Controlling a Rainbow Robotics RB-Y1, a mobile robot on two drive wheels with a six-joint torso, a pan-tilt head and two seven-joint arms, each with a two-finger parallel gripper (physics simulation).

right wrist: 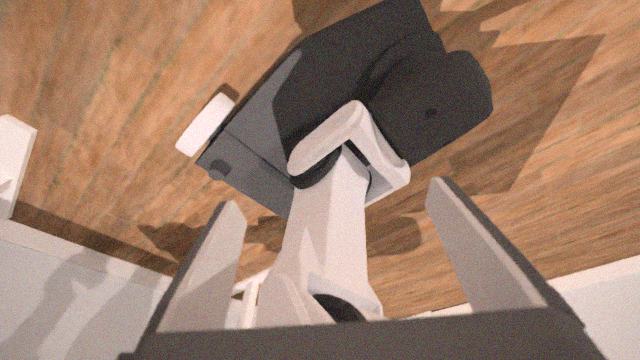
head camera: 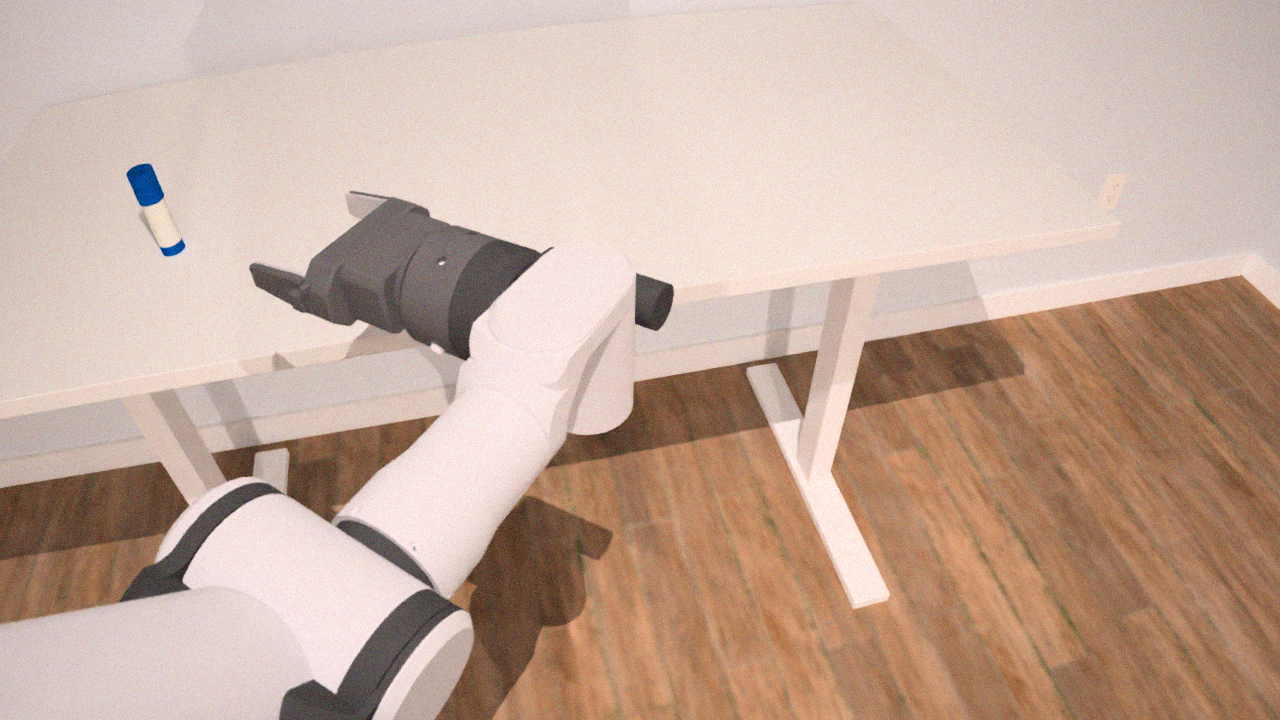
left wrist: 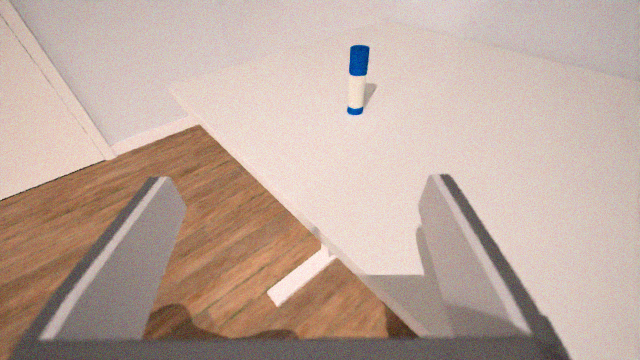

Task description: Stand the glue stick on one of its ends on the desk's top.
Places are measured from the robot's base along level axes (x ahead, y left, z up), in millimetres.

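Pixels of known places: left gripper, fingertip midpoint: (head camera: 304,235) (left wrist: 301,191); right gripper, fingertip midpoint: (right wrist: 331,201).
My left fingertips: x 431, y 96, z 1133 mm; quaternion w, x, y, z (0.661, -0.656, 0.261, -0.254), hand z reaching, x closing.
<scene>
Behind a point stands the place of what it marks.
The glue stick (head camera: 159,214) @(x 729, y 318, z 1010 mm) (left wrist: 356,85) @(x 730, y 316, z 1009 mm), white with a blue cap and a blue base, stands upright on the desk's top (head camera: 716,134) @(x 799, y -391, z 952 mm) (left wrist: 525,150) @(x 839, y 62, z 952 mm), cap end up. In the head camera it is at the upper left. My left gripper (head camera: 299,234) @(x 431, y 96, z 1133 mm) (left wrist: 301,191) @(x 431, y 96, z 1133 mm) is open and empty. It is at the right of the glue stick in the head camera, apart from it, near the desk's front edge. In the left wrist view the glue stick is beyond the fingertips. My right gripper (right wrist: 331,201) @(x -356, y -185, z 578 mm) is open and empty, over the robot's base and the floor; the glue stick does not show in that view.
The wooden floor (head camera: 1074,492) @(x 625, y -1304, z 1 mm) (left wrist: 200,210) @(x 554, y 1263, z 2 mm) (right wrist: 75,100) @(x 296, y -587, z 1 mm) lies below the desk. A desk leg (head camera: 836,376) @(x 823, y -684, z 375 mm) with a long foot stands under the desk. The wall is behind it. The robot's own dark base (right wrist: 430,100) @(x -463, y -49, z 340 mm) and white torso (right wrist: 330,215) @(x -254, y -50, z 447 mm) are close to the right gripper.
</scene>
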